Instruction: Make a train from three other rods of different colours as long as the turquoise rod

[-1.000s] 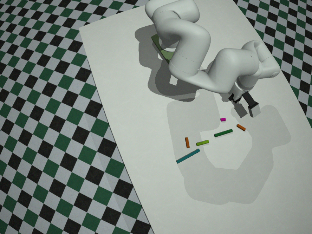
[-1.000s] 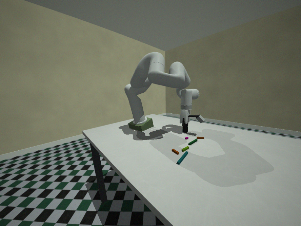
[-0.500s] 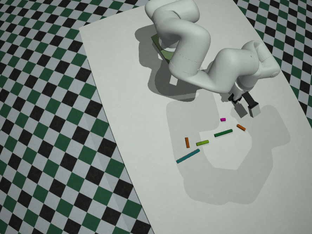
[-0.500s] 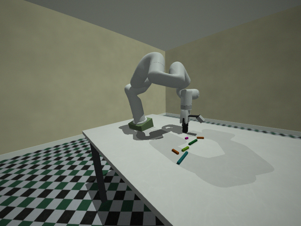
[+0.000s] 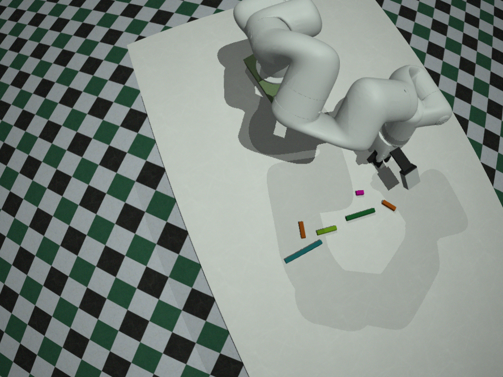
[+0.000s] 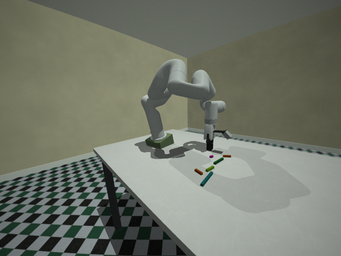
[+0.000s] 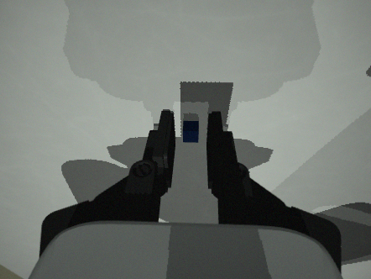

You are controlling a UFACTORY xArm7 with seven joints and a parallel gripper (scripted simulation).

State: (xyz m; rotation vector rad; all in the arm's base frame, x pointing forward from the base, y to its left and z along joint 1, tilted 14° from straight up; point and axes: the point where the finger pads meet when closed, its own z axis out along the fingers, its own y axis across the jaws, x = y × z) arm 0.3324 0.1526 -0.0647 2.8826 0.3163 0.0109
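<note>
Right now my hand is 2 cm above the blue rod. The rest, counted from my hand: magenta rod 9 cm to the right, 6 cm ahead, 2 cm below; then green rod 12 cm ahead, 11 cm to the right, 2 cm below; then lime rod 21 cm to the right, 12 cm ahead, 2 cm below.
</note>
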